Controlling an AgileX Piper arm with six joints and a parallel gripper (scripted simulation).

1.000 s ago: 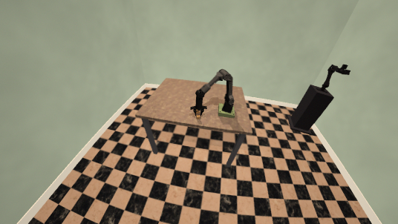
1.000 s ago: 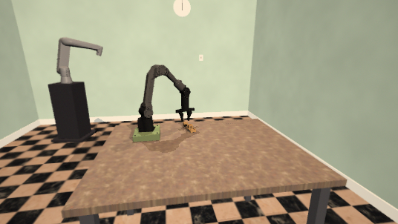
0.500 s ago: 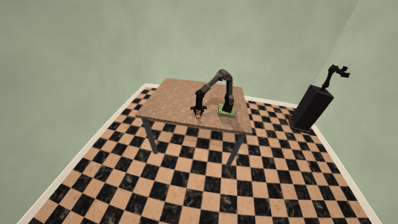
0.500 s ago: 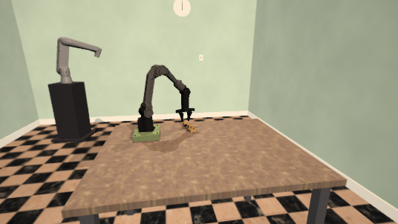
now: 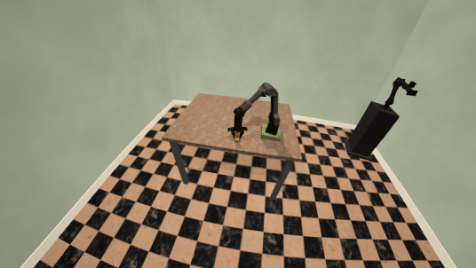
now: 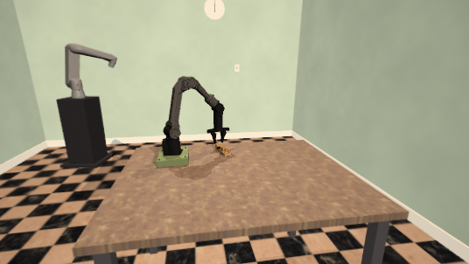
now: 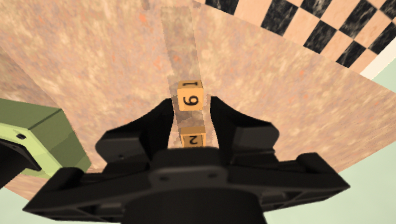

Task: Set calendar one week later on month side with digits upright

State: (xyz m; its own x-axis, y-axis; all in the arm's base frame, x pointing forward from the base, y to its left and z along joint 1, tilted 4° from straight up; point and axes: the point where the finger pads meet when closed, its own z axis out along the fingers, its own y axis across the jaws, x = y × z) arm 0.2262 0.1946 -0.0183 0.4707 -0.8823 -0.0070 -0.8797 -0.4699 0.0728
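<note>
My gripper is now 5 cm short of the orange tray, 9 cm to the left of it and 3 cm above it.
</note>
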